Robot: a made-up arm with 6 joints.
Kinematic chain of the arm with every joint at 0, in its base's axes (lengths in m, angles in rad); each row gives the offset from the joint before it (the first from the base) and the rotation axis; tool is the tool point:
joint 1: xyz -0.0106 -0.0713 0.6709 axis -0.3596 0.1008 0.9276
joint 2: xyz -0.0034 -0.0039 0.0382 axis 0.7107 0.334 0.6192
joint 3: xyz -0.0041 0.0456 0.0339 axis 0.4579 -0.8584 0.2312
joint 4: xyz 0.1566 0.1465 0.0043 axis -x
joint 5: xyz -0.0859 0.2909 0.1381 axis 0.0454 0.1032 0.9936
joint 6: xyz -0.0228 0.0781 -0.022 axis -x
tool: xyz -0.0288 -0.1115 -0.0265
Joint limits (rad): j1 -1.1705..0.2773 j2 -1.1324..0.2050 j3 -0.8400..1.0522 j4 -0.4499..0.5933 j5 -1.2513..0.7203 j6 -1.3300..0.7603
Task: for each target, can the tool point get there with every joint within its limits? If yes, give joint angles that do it. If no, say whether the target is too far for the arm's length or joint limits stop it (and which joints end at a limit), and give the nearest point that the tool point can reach.
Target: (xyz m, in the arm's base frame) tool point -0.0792 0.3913 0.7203
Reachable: yes | joints 0.1262 -0.4953 0.7631 0.1991 0.1543 0.1450
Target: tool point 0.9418 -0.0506 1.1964
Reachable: no: too far | nearest point 0.4950 -0.0321 0.9504 | short by 0.510 m
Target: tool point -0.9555 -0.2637 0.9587
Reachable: no: too far | nearest point -0.3721 0.0116 1.0600 | short by 0.653 m
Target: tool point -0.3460 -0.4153 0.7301
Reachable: no: joint limits stop it (at a limit: joint 1, joint 2, joint 3, joint 4, joint 6) | nearest point -0.3125 -0.0271 1.0388 | short by 0.497 m
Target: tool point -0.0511 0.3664 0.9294
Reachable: yes | joints -0.0077 -0.0487 0.2446 -0.2933 -0.6511 -0.1222
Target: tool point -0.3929 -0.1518 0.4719
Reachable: no: joint limits stop it (at a limit: joint 1, joint 2, joint 3, joint 4, joint 5) | nearest point -0.2809 0.2420 0.5185 | short by 0.412 m
